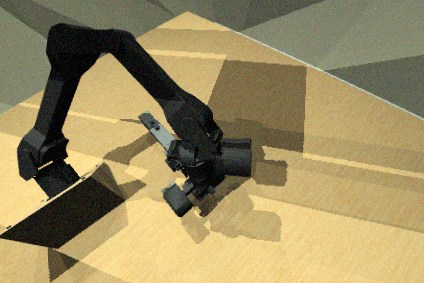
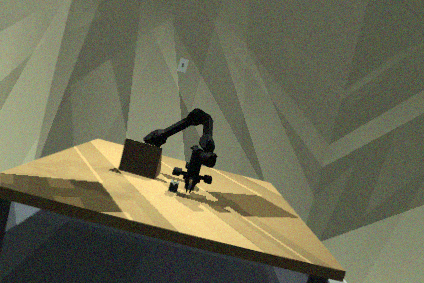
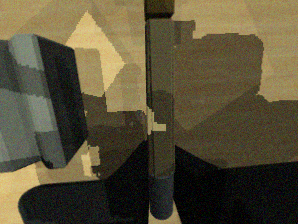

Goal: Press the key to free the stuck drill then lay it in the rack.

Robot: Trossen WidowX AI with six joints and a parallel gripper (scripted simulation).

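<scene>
The drill lies 4 cm to the left of my gripper tip and 4 cm above it. Also, from my gripper tip: grey holder block: 21 cm to the left, 3 cm above, 1 cm behind; then key: 23 cm to the left, 4 cm above, 1 cm behind; then rack: 8 cm behind, 3 cm to the left.
</scene>
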